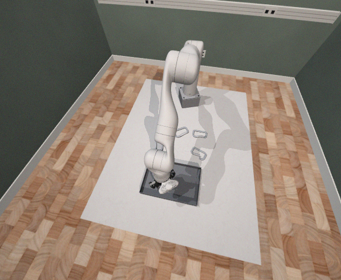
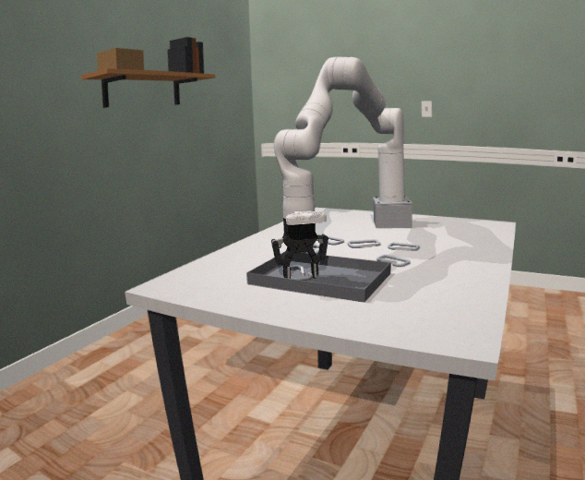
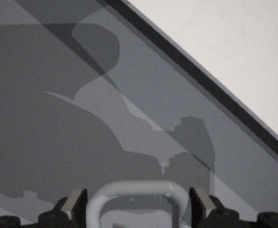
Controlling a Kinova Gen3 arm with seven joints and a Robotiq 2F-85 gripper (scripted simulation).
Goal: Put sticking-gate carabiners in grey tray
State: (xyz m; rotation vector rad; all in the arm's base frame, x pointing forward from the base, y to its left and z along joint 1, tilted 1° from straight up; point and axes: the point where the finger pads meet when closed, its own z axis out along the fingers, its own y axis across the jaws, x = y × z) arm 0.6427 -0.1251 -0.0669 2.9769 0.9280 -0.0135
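The grey tray is 4 cm to the left of my hand, 2 cm behind it and 1 cm below it.
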